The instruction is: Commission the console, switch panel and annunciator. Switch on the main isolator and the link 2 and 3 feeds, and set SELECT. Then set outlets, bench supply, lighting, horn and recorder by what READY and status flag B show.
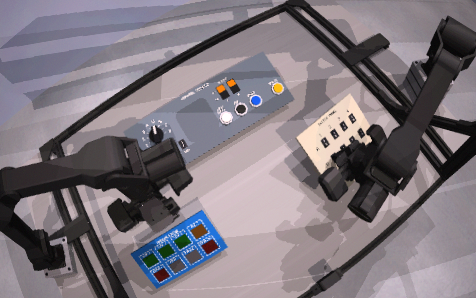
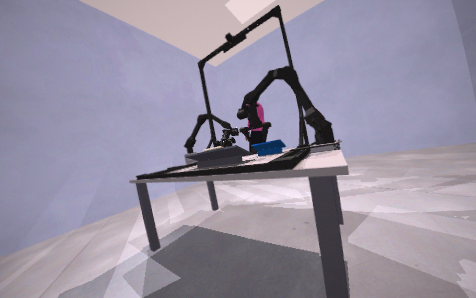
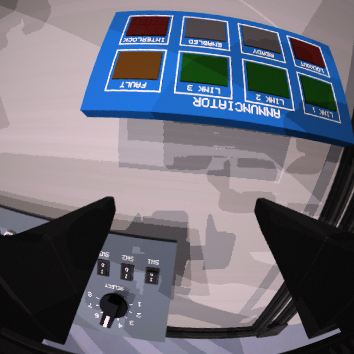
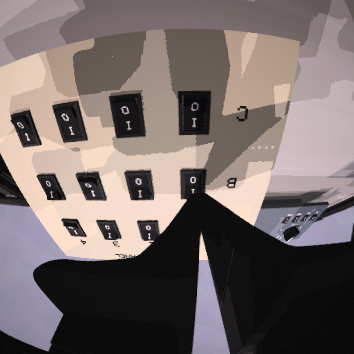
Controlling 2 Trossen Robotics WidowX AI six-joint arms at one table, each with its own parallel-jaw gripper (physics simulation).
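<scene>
The blue annunciator has green LINK 1–3 tiles, an amber FAULT tile, red INTERLOCK and LOCKOUT tiles and grey READY and ENABLED tiles. The grey console has a SELECT knob pointing between 4 and 6. Its two status flags show orange upper halves. My left gripper is open and empty above the table between console and annunciator. My right gripper is shut and empty, its tip overlapping the lower part of switch B1 on the cream switch panel. Switches B3 and A4 look tilted differently from their neighbours.
White, black, blue and yellow buttons sit on the console. Black frame rails border the table. A person in pink stands behind the table.
</scene>
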